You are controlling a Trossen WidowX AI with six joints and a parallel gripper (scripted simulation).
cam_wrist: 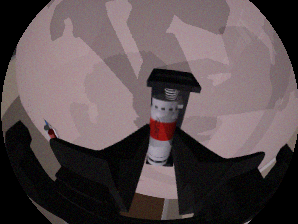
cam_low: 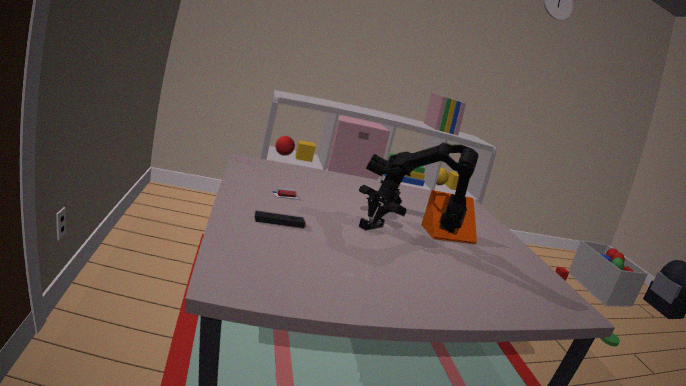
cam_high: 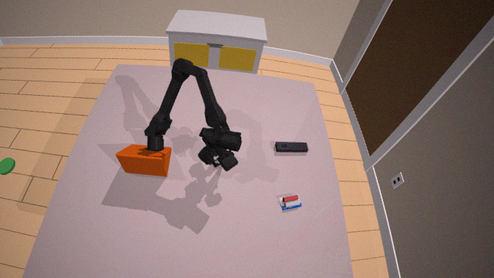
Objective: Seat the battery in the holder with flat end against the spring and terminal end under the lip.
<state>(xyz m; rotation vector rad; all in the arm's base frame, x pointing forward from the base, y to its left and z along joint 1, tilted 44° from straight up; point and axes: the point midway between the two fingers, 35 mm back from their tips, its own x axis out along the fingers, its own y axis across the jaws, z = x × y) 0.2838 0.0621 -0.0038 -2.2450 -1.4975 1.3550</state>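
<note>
Now: gripper tip 10 mm below the battery. The rest, counted from my gripper tip: blister card: 310 mm ahead, 140 mm to the right, 10 mm below.
</note>
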